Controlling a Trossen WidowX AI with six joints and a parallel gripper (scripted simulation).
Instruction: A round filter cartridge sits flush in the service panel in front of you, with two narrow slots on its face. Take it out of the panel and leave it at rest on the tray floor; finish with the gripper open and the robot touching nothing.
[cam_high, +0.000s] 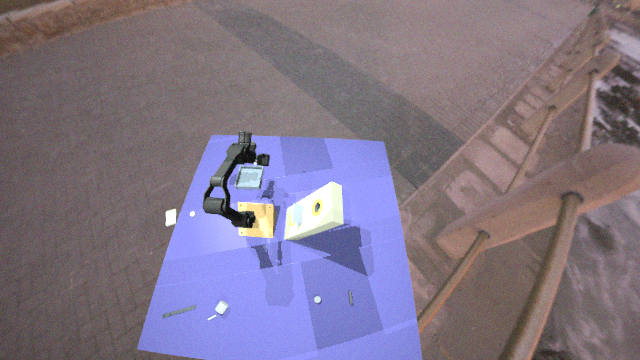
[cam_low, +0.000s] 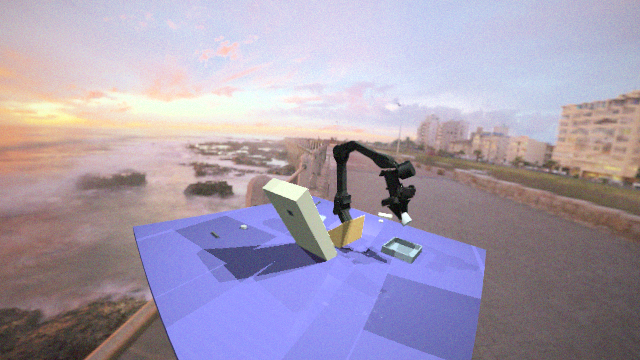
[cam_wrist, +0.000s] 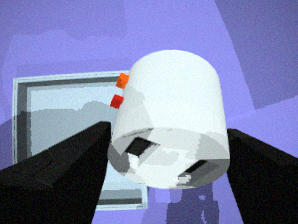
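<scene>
My gripper tip is now 180 mm above the light-blue tray and 80 mm past it. The rest, counted from my gripper tip: service panel: 300 mm ahead, 290 mm to the right, 40 mm below; white card: 510 mm behind, 280 mm to the right, 180 mm below; round filter cartridge: right at my gripper tip.
</scene>
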